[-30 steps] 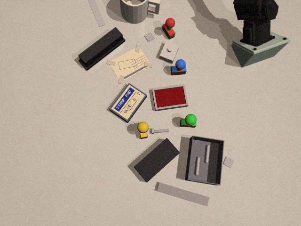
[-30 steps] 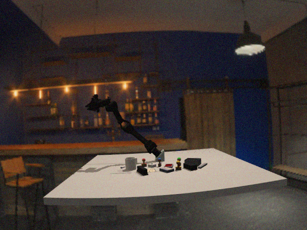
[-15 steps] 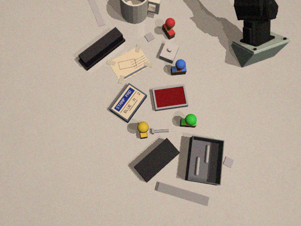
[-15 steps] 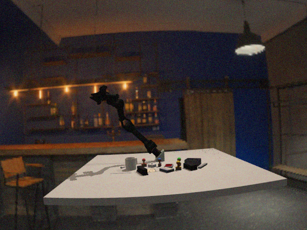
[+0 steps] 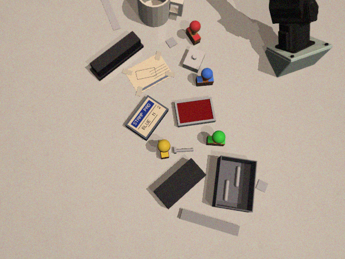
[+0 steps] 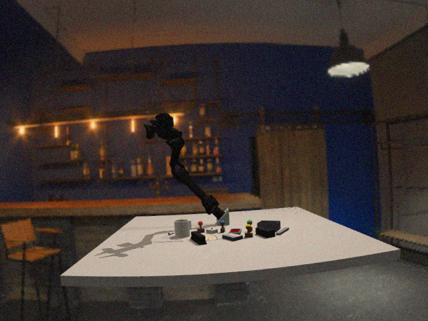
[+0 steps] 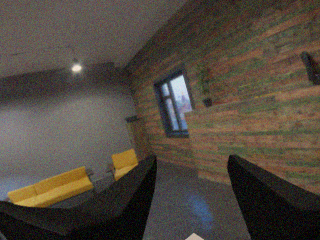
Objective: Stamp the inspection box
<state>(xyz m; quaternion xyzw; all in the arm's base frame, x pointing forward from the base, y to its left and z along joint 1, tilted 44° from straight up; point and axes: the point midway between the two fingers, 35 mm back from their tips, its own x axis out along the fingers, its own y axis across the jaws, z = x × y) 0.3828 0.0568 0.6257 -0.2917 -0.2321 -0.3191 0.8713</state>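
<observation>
Now: the green-knobbed stamp 58 cm below my gripper tip, 52 cm to the left of it and 6 cm behind it. Also, from my gripper tip: red-knobbed stamp: 58 cm below, 26 cm to the left, 15 cm behind; grey mug: 57 cm below, 16 cm to the left, 11 cm behind; long black block: 59 cm below, 22 cm to the left, 4 cm ahead.
</observation>
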